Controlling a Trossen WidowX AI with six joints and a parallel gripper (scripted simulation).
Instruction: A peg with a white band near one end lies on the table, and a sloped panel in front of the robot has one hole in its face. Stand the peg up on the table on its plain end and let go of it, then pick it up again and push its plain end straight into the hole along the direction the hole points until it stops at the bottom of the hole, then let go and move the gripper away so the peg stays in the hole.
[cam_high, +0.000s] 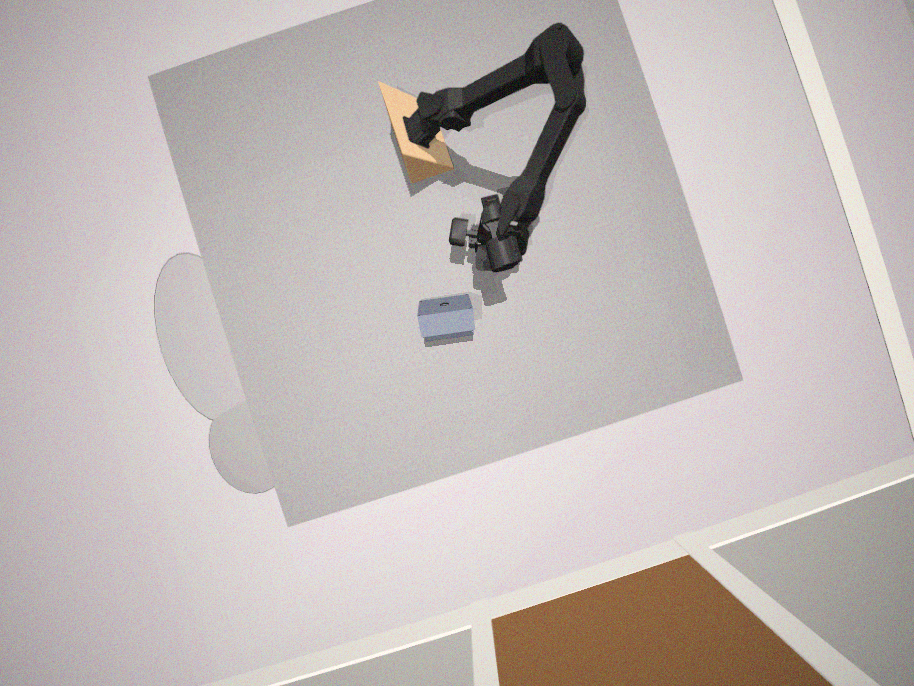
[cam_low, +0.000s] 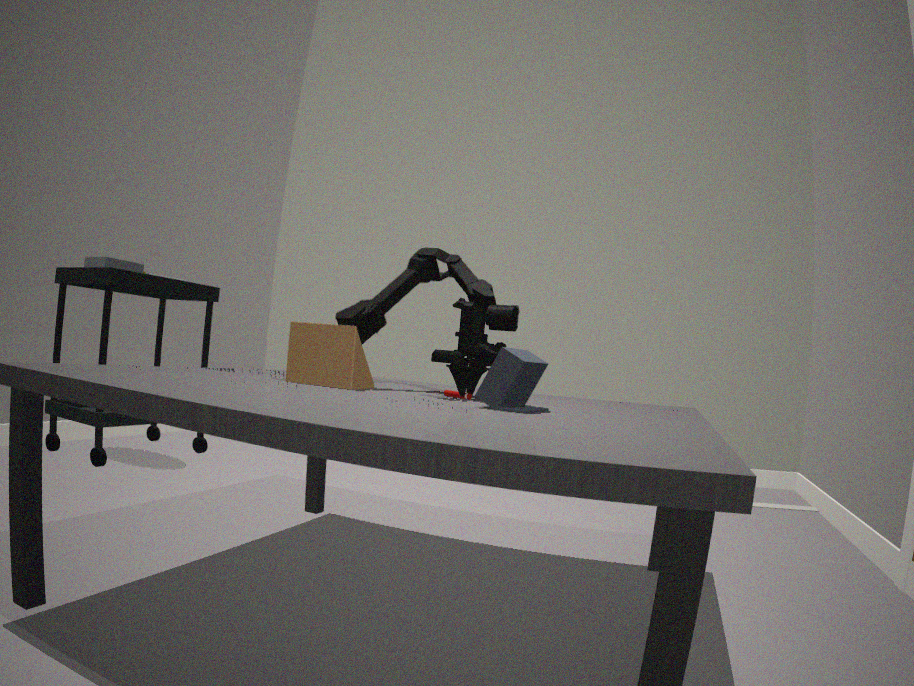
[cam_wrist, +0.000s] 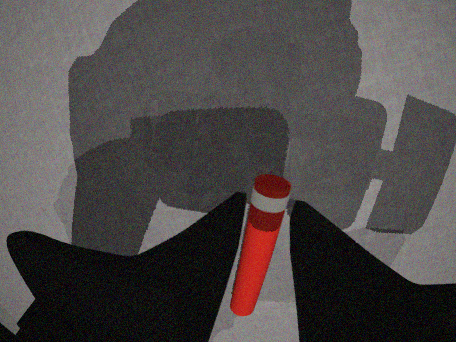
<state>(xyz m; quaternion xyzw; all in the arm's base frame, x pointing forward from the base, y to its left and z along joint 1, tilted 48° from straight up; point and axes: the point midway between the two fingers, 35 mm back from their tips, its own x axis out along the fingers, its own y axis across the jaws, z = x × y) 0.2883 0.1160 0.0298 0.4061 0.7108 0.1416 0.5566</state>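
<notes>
My gripper tip is now 10 mm past the red peg and 10 mm to the right of it. From my gripper tip the other things lie so: sloped panel 150 mm ahead, 150 mm to the right, 50 mm above.
</notes>
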